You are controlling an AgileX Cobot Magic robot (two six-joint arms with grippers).
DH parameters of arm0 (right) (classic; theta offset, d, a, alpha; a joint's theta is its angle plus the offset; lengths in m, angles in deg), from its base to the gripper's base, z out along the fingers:
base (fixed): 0 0 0 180
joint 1: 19.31 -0.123 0 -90
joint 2: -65.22 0 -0.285 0
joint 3: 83.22 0 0.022 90
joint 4: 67.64 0.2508 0 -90
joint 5: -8.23 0 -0.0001 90
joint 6: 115 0.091 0 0
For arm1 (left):
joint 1: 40.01 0.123 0 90
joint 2: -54.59 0 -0.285 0
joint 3: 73.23 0 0.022 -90
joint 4: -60.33 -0.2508 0 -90
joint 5: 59.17 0 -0.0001 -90
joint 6: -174.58 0.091 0 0
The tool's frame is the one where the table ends.
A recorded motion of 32 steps. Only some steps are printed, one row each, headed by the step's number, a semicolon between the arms.
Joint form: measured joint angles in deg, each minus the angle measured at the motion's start. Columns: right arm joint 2, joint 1, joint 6, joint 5, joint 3, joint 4; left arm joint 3, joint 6, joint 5, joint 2, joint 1, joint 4.
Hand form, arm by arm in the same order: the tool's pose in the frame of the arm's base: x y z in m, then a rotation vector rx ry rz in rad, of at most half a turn. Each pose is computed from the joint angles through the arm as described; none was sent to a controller.
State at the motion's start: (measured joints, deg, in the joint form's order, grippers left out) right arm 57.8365 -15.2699 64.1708 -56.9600 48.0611 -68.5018; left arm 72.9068 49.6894 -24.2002 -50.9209 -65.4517 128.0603
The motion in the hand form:
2: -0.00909 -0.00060 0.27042 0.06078 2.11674 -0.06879; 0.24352 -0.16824 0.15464 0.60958 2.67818 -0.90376
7: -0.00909 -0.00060 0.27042 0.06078 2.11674 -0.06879; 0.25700 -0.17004 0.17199 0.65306 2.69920 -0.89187
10: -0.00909 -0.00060 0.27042 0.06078 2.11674 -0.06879; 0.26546 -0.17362 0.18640 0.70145 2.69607 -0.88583
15: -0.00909 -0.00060 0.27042 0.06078 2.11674 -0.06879; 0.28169 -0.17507 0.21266 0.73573 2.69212 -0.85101
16: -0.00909 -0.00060 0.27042 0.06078 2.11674 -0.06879; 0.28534 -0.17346 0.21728 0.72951 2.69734 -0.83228
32: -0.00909 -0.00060 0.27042 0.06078 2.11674 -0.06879; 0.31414 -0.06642 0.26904 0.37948 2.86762 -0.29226
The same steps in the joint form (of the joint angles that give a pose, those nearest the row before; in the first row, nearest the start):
2: 0.00 0.00 0.00 0.00 0.00 0.00; 1.16 -2.56 0.25 0.00 0.00 -3.56
7: 0.00 0.00 0.00 0.00 0.00 0.00; 6.73 -10.99 4.76 0.00 0.87 -12.66
10: 0.00 0.00 0.00 0.00 0.00 0.00; 10.88 -14.86 8.09 0.00 0.96 -17.24
15: 0.00 0.00 0.00 0.00 0.00 0.00; 18.07 -21.30 13.11 0.00 1.69 -24.06
16: 0.00 0.00 0.00 0.00 0.00 0.00; 19.39 -22.96 13.88 0.00 2.04 -25.74
32: 0.00 0.00 0.00 0.00 0.00 0.00; 28.51 -43.93 25.89 4.99 16.63 -55.02

